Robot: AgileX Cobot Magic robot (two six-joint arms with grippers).
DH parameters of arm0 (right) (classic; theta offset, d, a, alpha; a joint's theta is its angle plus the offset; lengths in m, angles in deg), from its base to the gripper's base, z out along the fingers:
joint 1: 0 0.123 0 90
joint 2: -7.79 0 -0.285 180
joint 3: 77.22 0 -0.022 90
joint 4: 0 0.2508 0 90
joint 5: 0 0 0.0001 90
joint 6: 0 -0.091 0 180
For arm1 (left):
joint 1: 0 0.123 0 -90
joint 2: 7.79 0 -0.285 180
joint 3: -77.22 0 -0.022 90
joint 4: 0 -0.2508 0 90
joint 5: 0 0 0.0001 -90
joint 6: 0 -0.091 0 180
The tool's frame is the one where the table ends.
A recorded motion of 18 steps. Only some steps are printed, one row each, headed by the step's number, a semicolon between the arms.
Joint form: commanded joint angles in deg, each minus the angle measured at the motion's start. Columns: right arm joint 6, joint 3, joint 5, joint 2, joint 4, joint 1; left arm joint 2, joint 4, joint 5, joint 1, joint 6, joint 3.
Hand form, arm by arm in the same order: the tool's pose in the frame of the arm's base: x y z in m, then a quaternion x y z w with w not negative. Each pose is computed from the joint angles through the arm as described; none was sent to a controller.
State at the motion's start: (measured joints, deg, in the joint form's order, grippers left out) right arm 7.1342 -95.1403 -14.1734 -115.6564 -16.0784 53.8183; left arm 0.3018 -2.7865 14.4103 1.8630 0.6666 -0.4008
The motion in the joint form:
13: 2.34 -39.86 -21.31 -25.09 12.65 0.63; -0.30 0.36 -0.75 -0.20 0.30 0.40
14: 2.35 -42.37 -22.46 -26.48 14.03 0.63; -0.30 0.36 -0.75 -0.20 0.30 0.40
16: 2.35 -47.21 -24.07 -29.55 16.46 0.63; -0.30 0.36 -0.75 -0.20 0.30 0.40
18: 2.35 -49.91 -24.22 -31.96 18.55 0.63; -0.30 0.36 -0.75 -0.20 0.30 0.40
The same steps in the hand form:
13: 0.3325 0.4599 0.2367 -0.48371 0.74906 0.14836 0.42770; 0.0555 0.0025 0.1916 -0.00506 0.75846 0.02116 0.65135
14: 0.3333 0.4631 0.2355 -0.47897 0.75245 0.15799 0.42360; 0.0555 0.0025 0.1916 -0.00506 0.75846 0.02116 0.65135
16: 0.3353 0.4698 0.2300 -0.47076 0.75700 0.17607 0.41754; 0.0555 0.0025 0.1916 -0.00506 0.75846 0.02116 0.65135
18: 0.3366 0.4752 0.2207 -0.46393 0.76037 0.19177 0.41211; 0.0555 0.0025 0.1916 -0.00506 0.75846 0.02116 0.65135

